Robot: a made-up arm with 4 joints. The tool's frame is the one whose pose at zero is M.
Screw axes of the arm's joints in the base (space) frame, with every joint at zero. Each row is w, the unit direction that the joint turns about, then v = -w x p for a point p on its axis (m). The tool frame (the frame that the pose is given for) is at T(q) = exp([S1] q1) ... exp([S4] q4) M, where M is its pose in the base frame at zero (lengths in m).
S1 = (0, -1, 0, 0.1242, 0.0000, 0.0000)
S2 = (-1, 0, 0, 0.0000, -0.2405, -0.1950)
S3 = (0, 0, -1, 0.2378, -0.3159, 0.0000)
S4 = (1, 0, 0, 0.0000, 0.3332, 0.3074)
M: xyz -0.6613 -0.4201 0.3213 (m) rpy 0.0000 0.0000 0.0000 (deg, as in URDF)
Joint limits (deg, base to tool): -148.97..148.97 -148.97..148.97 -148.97..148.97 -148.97..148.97
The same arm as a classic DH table. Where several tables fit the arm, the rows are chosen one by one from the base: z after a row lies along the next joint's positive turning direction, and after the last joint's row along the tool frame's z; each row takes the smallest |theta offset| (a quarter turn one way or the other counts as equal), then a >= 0, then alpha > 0; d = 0 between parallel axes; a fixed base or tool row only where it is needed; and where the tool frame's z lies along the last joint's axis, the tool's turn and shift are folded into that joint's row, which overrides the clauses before.
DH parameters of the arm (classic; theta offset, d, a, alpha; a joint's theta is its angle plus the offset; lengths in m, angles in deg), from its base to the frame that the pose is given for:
base (fixed): 0 0.1242 0 90
joint 1: 90 0.195 0.1163 -90
joint 2: -90 0.3159 0.0428 90
joint 3: 0 -0.0927 0.0696 90
joint 4: 0 -0.3454 0.1127 90
tool (fixed): 90 -0.0119 0 0
Joint limits (deg, base to tool): -148.97..148.97 -148.97..148.97 -148.97..148.97 -148.97..148.97

